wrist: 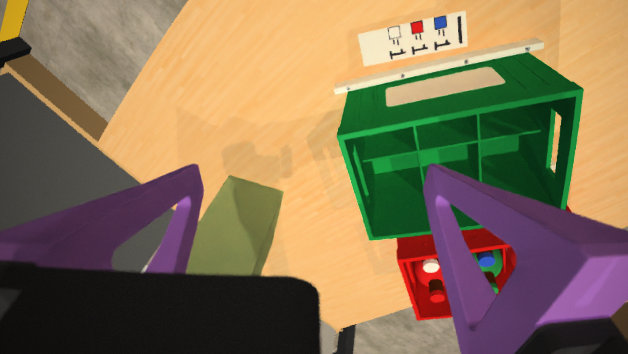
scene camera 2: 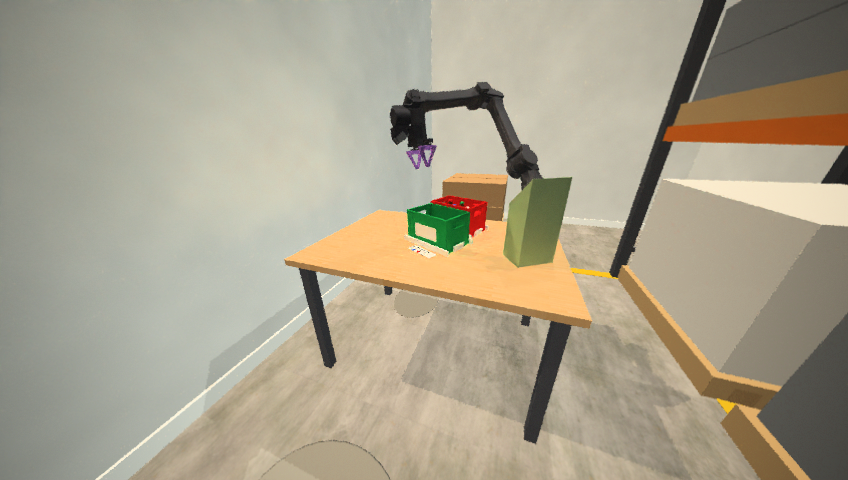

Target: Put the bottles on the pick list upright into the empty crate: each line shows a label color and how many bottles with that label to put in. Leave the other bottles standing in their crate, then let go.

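Seen in the pictures: gripper, fingertip midpoint: (wrist: 313, 176) (scene camera 2: 422, 168); arm's base, link origin: (scene camera 2: 535, 190).
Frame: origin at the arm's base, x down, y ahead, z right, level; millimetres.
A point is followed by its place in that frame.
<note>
The pick list (scene camera 2: 421, 251) @[z -79, x 312, y 474 mm] (wrist: 372, 51) @[z -100, x 312, y 416 mm] lies on the table and shows white 1, red 1 and blue 1. The green crate (scene camera 2: 440, 239) @[z -64, x 241, y 381 mm] (wrist: 367, 111) @[z -63, x 194, y 382 mm] stands beside it; its visible compartments hold no bottles. The red crate (scene camera 2: 477, 223) @[z 232, x 245, y 250 mm] (wrist: 414, 249) @[z 160, x 156, y 308 mm] stands behind the green one. Inside it, the wrist view shows a white-topped bottle (wrist: 431, 265) @[z 205, x 151, y 313 mm], a red-topped bottle (wrist: 437, 296) @[z 289, x 152, y 278 mm] and a blue-topped bottle (wrist: 486, 259) @[z 240, x 151, y 393 mm]; the right finger hides part of that crate, and labels are unclear. My gripper (scene camera 2: 421, 167) @[z -151, x -96, y 433 mm] (wrist: 313, 176) @[z -151, x -96, y 433 mm] is open and empty, high above the crates.
A tall olive-green block (scene camera 2: 535, 223) @[z -67, x 117, y -15 mm] (wrist: 242, 225) @[z -28, x 188, y 66 mm] stands on the table (scene camera 2: 357, 255) @[z -215, x 314, y 756 mm] (wrist: 280, 60) @[z -186, x 314, y 292 mm] beside the crates. Cardboard boxes (scene camera 2: 474, 191) are behind the red crate. White strips (wrist: 435, 68) @[z -26, x 284, y 478 mm] edge the green crate. Shelving (scene camera 2: 755, 130) stands at the right.
</note>
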